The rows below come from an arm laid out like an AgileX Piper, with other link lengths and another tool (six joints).
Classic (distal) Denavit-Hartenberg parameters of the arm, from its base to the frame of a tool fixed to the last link. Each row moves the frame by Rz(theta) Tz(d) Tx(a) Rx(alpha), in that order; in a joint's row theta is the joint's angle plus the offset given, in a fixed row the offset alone. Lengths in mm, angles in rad.
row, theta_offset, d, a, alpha
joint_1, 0, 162.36, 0, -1.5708
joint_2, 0.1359, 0, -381.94, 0
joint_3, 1.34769, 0, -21.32, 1.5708
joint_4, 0, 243.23, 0, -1.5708
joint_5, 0, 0, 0, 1.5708
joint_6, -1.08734, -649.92, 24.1, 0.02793
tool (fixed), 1.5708, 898.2, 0, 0
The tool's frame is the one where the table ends.
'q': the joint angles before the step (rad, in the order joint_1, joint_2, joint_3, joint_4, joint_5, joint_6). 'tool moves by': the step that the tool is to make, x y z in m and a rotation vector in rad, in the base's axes. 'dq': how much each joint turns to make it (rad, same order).
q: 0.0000 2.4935 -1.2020 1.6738 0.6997 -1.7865
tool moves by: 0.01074 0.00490 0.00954 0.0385 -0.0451 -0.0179
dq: 0.0000 0.0019 -0.0014 0.0775 0.0357 -0.0623
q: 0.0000 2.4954 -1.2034 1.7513 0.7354 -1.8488
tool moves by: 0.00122 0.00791 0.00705 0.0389 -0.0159 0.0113
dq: 0.0000 0.0010 -0.0008 0.0122 0.0427 -0.0122
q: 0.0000 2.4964 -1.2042 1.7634 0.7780 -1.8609
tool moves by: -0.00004 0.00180 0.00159 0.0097 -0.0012 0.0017
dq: 0.0000 0.0000 -0.0001 0.0011 0.0097 0.0011
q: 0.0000 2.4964 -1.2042 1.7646 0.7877 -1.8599
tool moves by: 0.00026 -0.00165 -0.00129 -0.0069 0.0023 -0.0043
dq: 0.0000 0.0000 0.0000 0.0008 -0.0083 0.0010
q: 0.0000 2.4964 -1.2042 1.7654 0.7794 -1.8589
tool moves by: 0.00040 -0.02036 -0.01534 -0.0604 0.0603 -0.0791
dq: -0.0015 0.0000 0.0000 0.0034 -0.0944 0.0638
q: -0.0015 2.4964 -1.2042 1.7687 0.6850 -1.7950
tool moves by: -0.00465 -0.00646 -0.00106 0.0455 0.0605 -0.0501
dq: -0.0204 0.0000 0.0000 -0.0350 0.0198 0.1025
